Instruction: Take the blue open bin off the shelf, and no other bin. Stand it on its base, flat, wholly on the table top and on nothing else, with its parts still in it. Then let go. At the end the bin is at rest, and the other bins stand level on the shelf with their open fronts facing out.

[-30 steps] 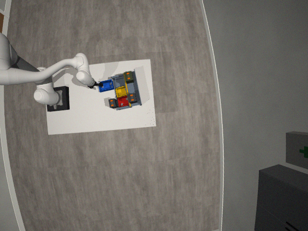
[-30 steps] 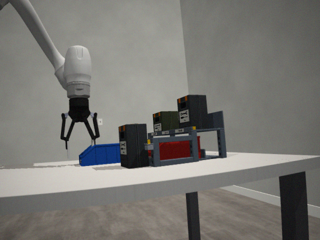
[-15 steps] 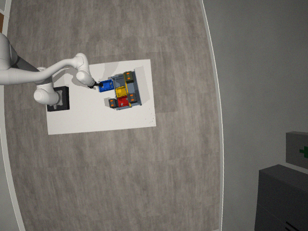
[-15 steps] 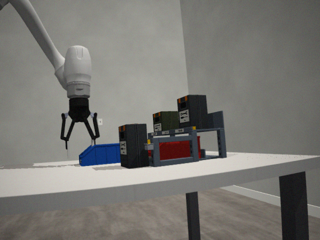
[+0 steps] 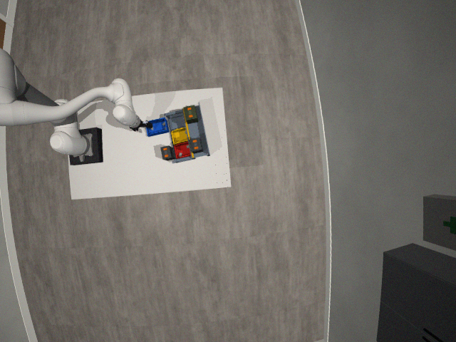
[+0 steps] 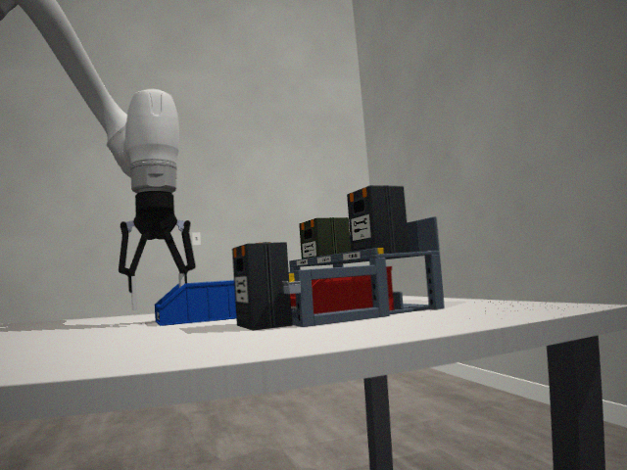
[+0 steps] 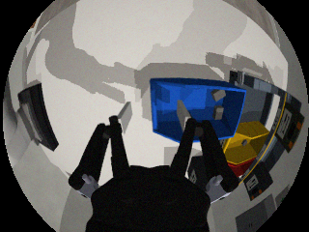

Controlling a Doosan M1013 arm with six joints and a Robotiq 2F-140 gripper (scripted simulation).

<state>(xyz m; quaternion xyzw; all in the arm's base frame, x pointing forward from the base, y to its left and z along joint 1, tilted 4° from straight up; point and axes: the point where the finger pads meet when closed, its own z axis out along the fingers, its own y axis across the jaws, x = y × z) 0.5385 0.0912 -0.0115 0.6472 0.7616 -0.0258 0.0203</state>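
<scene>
Now: hand 8 cm short of the blue open bin, 1 cm to the right of it and 2 cm above it. Round my hand: yellow bin 29 cm ahead, 7 cm to the right, 1 cm below; then green box 36 cm ahead, 6 cm to the left, 9 cm above; then red bin 31 cm ahead, 18 cm to the right, 1 cm below.
</scene>
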